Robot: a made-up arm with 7 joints.
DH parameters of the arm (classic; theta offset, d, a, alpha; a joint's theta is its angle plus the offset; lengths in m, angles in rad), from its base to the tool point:
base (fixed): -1.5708 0.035 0 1.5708
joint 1: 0 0.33 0.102 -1.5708
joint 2: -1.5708 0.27 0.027 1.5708
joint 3: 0 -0.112 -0.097 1.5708
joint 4: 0 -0.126 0.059 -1.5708
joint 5: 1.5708 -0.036 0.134 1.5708
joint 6: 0 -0.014 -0.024 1.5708
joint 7: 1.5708 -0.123 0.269 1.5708
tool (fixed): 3.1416 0.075 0 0
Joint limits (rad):
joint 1: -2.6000..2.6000
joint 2: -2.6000..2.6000
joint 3: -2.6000..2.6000
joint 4: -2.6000..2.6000
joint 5: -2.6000..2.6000
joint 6: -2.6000..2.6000
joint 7: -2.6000..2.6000
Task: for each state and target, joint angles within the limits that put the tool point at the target. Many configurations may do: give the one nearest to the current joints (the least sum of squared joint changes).
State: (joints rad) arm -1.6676 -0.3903 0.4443 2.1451 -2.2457 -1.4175 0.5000
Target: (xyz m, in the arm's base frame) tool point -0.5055 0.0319 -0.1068
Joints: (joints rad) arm -1.8937 -0.5758 0.9128 2.1993 -2.4713 -1.5027 0.4594
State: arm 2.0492 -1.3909 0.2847 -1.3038 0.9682 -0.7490 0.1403
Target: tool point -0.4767 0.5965 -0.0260
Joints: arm 1.7117 -1.4471 0.1887 -1.0180 1.0002 -0.5901 0.9778
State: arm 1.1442 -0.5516 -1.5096 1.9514 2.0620 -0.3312 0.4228
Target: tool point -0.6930 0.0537 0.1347
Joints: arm 1.1443 -0.9874 -1.8322 2.6000 2.0473 -0.6273 0.0087
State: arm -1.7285 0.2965 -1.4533 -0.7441 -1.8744 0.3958 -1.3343
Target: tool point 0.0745 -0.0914 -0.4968
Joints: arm -1.8677 0.9352 -1.4585 -1.3834 -1.8677 -0.1625 -1.3529
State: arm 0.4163 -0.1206 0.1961 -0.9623 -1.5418 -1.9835 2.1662
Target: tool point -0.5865 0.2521 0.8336
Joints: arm 0.8756 -0.3153 0.0775 -1.0733 -1.1615 -2.3586 2.3426
